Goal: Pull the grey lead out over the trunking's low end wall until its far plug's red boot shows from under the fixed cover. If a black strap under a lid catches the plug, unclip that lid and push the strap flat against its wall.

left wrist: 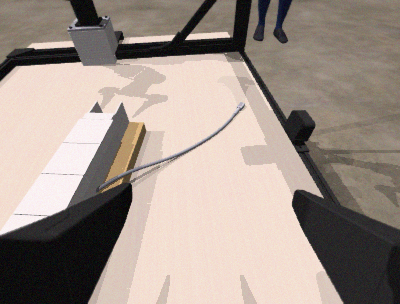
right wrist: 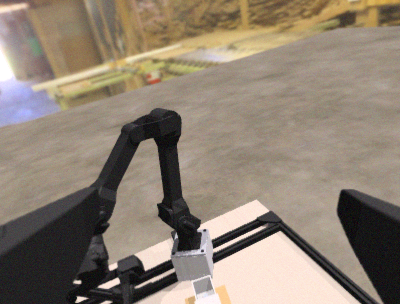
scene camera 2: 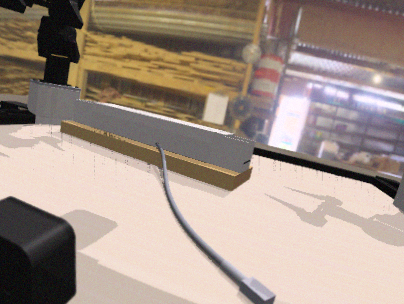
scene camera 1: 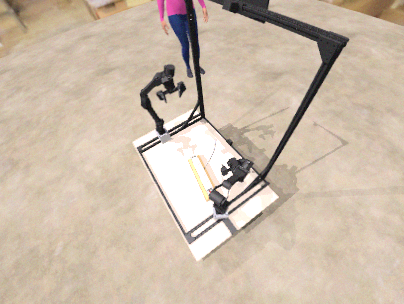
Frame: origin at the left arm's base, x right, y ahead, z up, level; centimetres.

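Where they show: left gripper, between the fingertips: (left wrist: 213,194) (scene camera 2: 55,19); right gripper, between the fingertips: (right wrist: 219,199) (scene camera 1: 172,100); left arm's base, origin of its link: (right wrist: 189,241) (scene camera 2: 55,83) (scene camera 1: 219,209); right arm's base, origin of its link: (left wrist: 89,22) (scene camera 1: 161,131).
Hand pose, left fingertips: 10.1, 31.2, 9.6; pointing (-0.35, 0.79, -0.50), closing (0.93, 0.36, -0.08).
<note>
Each offset is from my left fingertips to the top centre of the thing, as dx, dy, dz. "spot": to the spot under its first point.
The grey lead (scene camera 2: 183,223) (left wrist: 176,156) comes out at the long side of the trunking (scene camera 2: 165,132) (left wrist: 80,155) (right wrist: 205,290) and curves across the table. Its grey near plug {-4.5, +34.7, -18.5} (scene camera 2: 257,291) (left wrist: 241,106) lies on the table. Several white lids cover the trunking in a row; one end is uncovered between two upright walls. A small red spot shows near its other end in scene camera 1; what it belongs to is unclear. No black strap can be made out. My left gripper (left wrist: 213,194) is open above the table, beside the trunking. My right gripper (scene camera 1: 173,98) (right wrist: 219,199) is open, high and away from it.
A wooden strip (scene camera 2: 120,140) (left wrist: 125,155) runs along the trunking's foot. Black rails edge the table, with tall frame posts (scene camera 1: 195,60) at its sides. A black block {spot: +7.7, +30.9, -14.2} (scene camera 2: 40,250) (left wrist: 300,126) stands at the table edge. A person (scene camera 1: 182,30) stands beyond the table.
</note>
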